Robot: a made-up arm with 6 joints. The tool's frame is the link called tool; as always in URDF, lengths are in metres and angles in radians. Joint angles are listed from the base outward.
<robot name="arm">
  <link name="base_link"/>
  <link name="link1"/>
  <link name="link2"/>
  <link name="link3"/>
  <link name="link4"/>
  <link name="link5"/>
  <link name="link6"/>
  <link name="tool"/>
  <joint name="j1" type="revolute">
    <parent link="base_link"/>
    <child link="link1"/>
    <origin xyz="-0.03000 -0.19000 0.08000" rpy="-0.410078 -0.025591 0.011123"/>
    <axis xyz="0 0 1"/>
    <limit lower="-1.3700" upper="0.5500"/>
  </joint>
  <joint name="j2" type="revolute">
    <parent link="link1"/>
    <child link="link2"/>
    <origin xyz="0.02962 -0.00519 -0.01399" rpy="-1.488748 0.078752 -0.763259"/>
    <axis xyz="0 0 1"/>
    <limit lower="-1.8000" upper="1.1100"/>
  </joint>
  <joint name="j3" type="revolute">
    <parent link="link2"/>
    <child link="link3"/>
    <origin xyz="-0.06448 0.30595 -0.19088" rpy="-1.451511 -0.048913 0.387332"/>
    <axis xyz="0 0 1"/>
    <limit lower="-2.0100" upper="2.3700"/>
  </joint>
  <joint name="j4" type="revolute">
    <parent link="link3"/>
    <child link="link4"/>
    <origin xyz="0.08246 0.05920 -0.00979" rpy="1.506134 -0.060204 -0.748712"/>
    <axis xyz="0 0 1"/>
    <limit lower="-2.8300" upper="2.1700"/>
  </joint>
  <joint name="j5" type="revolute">
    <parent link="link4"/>
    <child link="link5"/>
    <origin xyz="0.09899 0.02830 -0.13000" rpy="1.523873 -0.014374 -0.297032"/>
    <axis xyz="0 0 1"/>
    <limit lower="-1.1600" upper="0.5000"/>
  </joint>
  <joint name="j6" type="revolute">
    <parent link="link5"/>
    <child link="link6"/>
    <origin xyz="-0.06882 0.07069 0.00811" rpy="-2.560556 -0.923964 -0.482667"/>
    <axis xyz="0 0 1"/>
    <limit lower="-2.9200" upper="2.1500"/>
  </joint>
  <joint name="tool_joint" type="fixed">
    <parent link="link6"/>
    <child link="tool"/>
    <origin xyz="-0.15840 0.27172 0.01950" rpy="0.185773 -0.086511 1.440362"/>
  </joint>
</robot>
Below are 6 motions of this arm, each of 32 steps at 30 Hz.
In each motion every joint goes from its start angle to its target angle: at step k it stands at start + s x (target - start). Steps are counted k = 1, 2, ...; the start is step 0. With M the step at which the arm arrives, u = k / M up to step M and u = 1 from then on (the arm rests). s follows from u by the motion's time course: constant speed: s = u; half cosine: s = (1 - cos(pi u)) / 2; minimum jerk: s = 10 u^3 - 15 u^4 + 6 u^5.
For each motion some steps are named. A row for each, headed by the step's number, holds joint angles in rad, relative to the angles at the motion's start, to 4 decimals.
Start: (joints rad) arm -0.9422 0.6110 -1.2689 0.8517 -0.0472 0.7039
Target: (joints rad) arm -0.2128 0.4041 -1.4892 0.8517 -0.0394 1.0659
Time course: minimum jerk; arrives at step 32
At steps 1, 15, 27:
1: 0.0002 -0.0001 -0.0001 0.0000 0.0000 0.0001
15: 0.3221 -0.0914 -0.0973 0.0000 0.0034 0.1598
27: 0.7077 -0.2007 -0.2137 0.0000 0.0076 0.3512

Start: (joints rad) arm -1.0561 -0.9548 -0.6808 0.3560 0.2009 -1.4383
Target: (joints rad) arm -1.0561 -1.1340 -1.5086 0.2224 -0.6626 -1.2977
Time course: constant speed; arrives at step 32
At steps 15, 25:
15: 0.0000 -0.0840 -0.3880 -0.0626 -0.4048 0.0659
25: 0.0000 -0.1400 -0.6467 -0.1044 -0.6746 0.1098

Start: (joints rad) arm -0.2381 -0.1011 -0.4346 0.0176 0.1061 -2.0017
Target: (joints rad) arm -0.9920 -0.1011 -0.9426 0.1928 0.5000 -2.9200
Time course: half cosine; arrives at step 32
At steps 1, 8, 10, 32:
1: -0.0018 0.0000 -0.0012 0.0004 0.0009 -0.0022
8: -0.1104 0.0000 -0.0744 0.0257 0.0577 -0.1345
10: -0.1675 0.0000 -0.1129 0.0389 0.0875 -0.2041
32: -0.7539 0.0000 -0.5080 0.1752 0.3939 -0.9183

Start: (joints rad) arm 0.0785 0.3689 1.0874 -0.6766 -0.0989 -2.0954
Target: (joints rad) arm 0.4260 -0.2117 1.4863 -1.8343 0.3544 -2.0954
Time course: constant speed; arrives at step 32
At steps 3, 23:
3: 0.0326 -0.0544 0.0374 -0.1085 0.0425 0.0000
23: 0.2498 -0.4173 0.2867 -0.8321 0.3258 0.0000

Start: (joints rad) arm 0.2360 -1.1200 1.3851 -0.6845 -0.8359 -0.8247
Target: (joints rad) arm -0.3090 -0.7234 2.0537 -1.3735 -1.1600 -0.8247
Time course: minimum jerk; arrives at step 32
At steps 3, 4, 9, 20, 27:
3: -0.0039 0.0028 0.0048 -0.0049 -0.0023 0.0000
4: -0.0087 0.0064 0.0107 -0.0111 -0.0052 0.0000
9: -0.0759 0.0552 0.0931 -0.0959 -0.0451 0.0000
20: -0.3950 0.2875 0.4846 -0.4994 -0.2349 0.0000
27: -0.5288 0.3848 0.6487 -0.6685 -0.3145 0.0000

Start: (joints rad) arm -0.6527 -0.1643 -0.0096 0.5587 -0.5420 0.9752
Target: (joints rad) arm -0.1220 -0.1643 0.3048 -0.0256 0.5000 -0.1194
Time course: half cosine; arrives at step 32
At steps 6, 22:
6: 0.0447 0.0000 0.0265 -0.0492 0.0878 -0.0922
22: 0.4128 0.0000 0.2445 -0.4545 0.8105 -0.8514

